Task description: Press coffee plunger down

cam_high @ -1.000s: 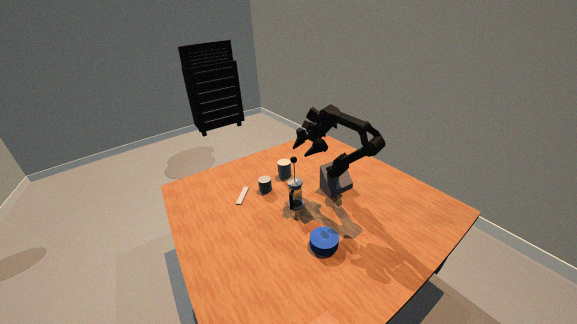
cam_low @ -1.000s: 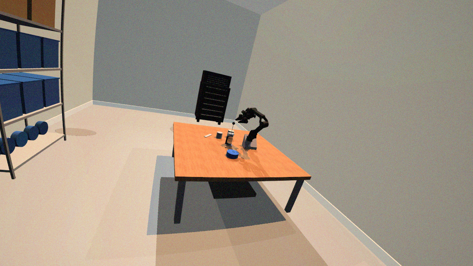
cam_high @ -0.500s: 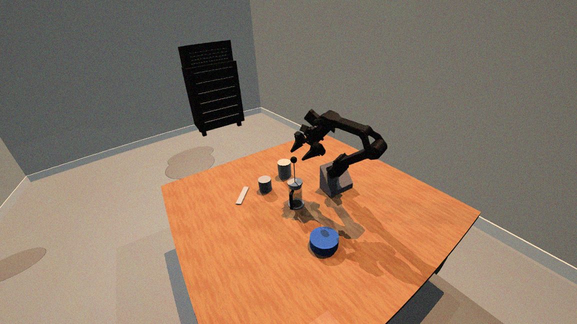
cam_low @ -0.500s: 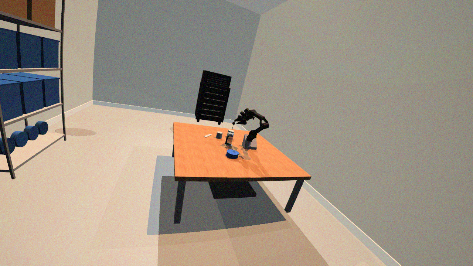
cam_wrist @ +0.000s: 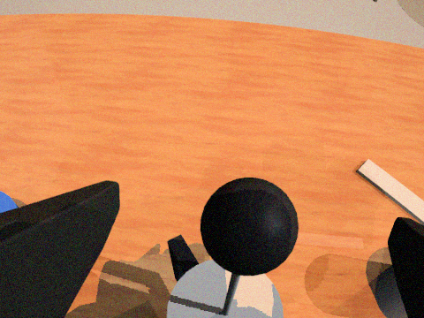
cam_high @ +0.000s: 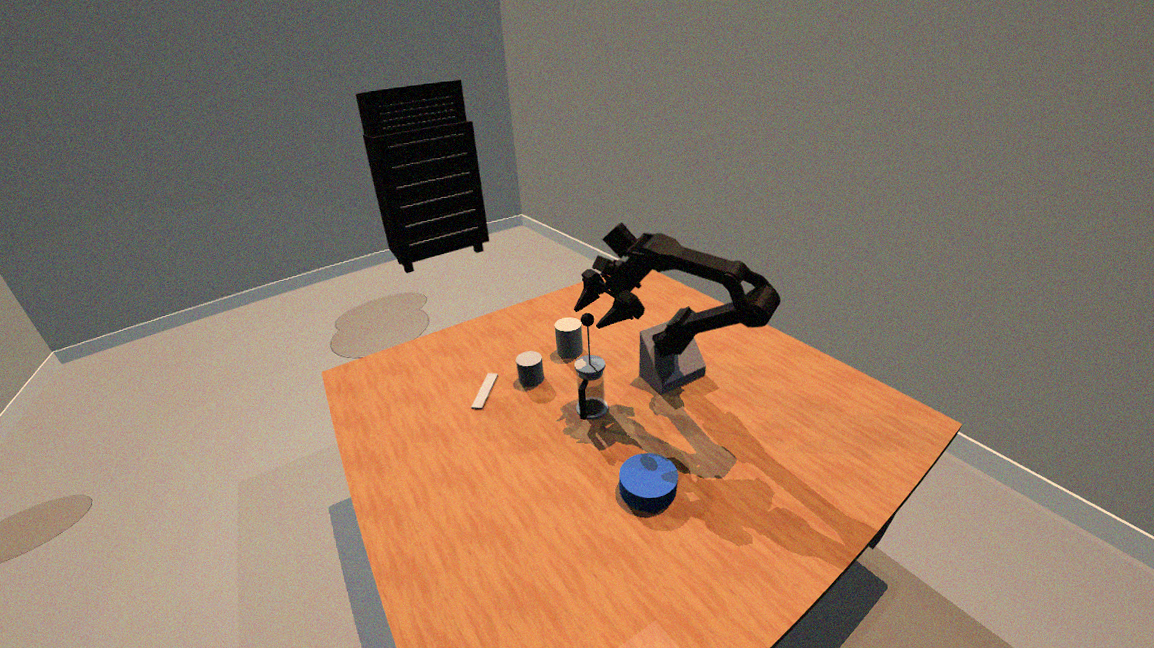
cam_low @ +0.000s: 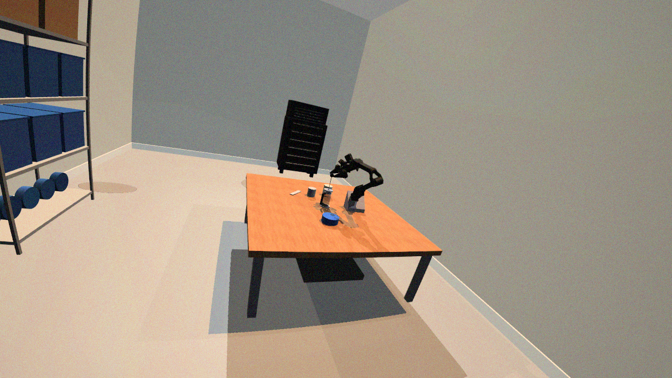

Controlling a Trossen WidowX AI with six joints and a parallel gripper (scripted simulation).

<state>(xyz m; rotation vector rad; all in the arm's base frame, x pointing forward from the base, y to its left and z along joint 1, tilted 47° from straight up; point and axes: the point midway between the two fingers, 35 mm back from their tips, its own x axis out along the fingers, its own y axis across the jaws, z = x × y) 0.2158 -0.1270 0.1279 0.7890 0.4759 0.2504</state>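
My gripper tip is now 140 mm above the coffee press, 10 mm to the right of it and 10 mm short of it.
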